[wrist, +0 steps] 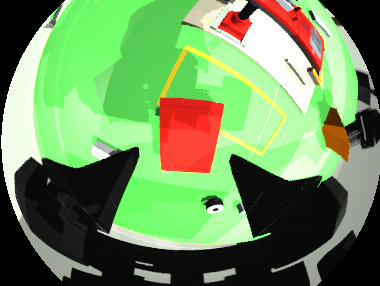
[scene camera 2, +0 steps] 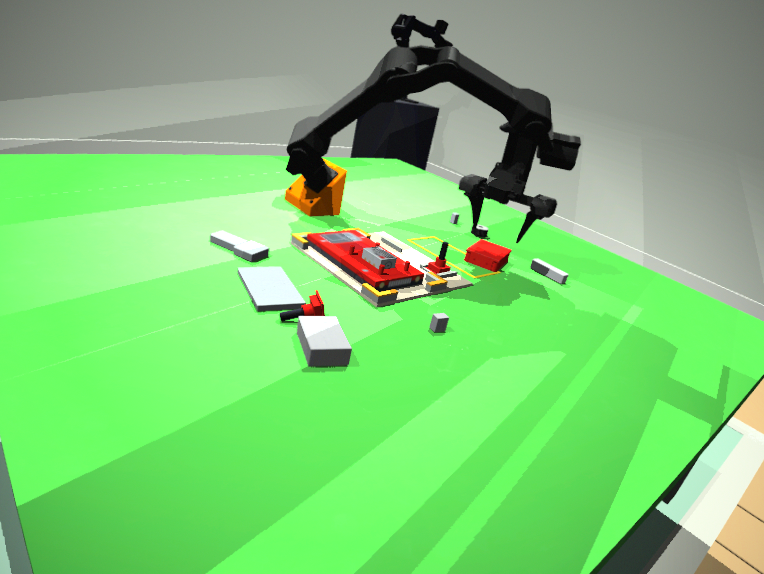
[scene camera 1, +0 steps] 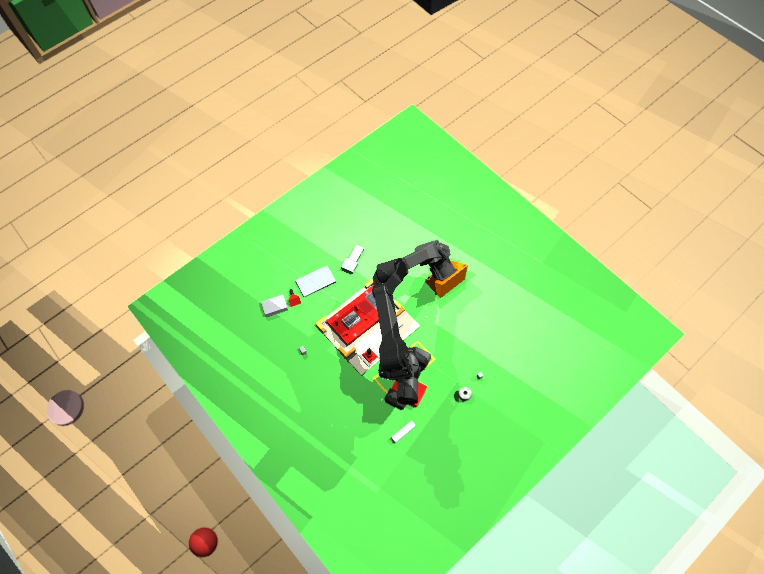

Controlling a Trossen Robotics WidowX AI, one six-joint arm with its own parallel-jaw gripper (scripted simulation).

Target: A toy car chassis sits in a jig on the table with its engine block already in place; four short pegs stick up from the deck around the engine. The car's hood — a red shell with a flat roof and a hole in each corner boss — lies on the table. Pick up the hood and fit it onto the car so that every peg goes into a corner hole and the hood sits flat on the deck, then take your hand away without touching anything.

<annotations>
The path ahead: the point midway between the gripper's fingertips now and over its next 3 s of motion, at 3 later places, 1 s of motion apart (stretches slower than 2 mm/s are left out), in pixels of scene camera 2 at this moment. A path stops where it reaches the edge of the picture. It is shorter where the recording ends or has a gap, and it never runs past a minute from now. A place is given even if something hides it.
My gripper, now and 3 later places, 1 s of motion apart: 495,235; 492,243; 490,249; 489,255
</annotations>
